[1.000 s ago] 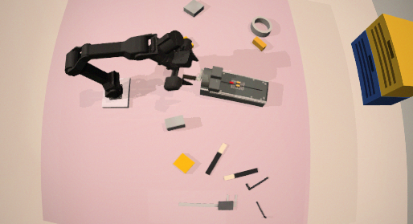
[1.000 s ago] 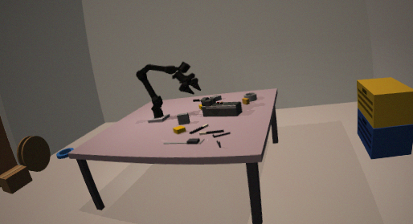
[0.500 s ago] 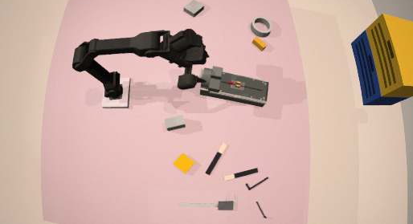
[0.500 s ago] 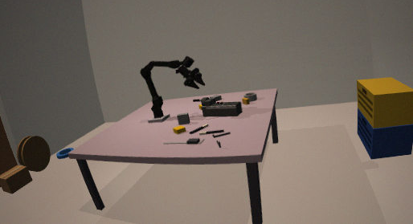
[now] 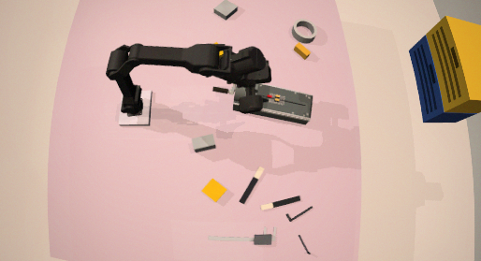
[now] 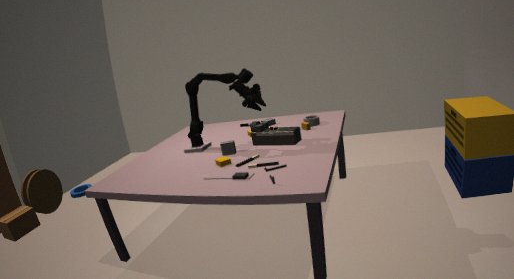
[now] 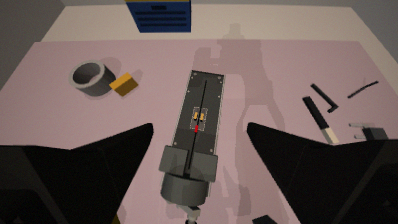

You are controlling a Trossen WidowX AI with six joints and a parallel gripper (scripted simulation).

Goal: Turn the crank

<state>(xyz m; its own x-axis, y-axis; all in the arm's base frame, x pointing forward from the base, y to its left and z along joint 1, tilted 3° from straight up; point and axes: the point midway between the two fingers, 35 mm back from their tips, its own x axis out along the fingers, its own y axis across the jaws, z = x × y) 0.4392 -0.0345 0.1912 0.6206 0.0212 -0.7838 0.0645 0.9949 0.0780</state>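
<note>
Now: the dark crank handle 130 mm behind my gripper tip, 90 mm below it and 30 mm to the left of it. Also, from my gripper tip: orange block (210 mm to the left, 190 mm ahead, 180 mm below); then red pointer (120 mm below, 20 mm ahead).
</note>
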